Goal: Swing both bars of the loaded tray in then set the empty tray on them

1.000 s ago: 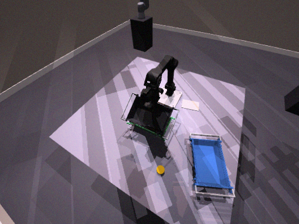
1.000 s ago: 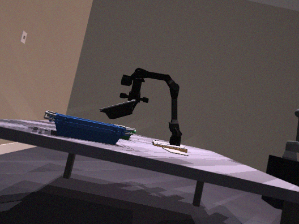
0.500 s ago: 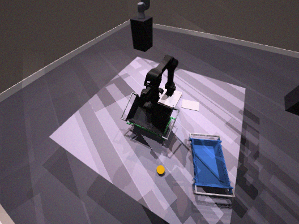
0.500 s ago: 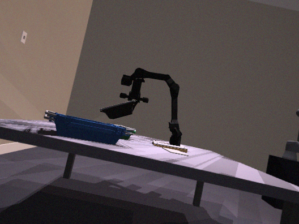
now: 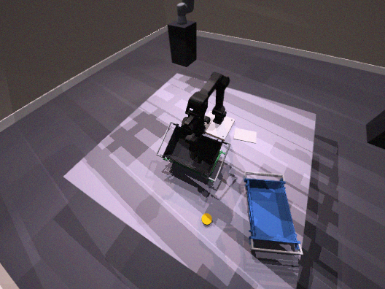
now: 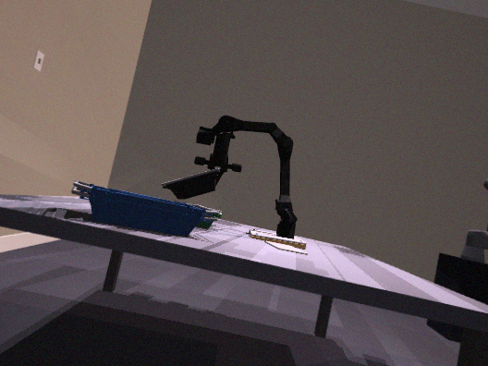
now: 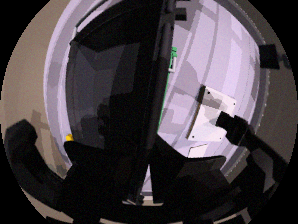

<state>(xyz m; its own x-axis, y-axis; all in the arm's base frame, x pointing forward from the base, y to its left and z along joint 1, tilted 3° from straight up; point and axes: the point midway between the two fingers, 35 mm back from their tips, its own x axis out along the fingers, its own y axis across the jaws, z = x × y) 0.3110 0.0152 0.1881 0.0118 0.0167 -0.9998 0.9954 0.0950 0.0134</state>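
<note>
Now: gripper tip 80 mm short of the black tray, 10 mm to the right of it and 10 mm above it. From my gripper tip the other things lie so: yellow disc (310 mm ahead, 240 mm to the left, 150 mm below); card (300 mm behind, 200 mm to the left, 160 mm below).
</note>
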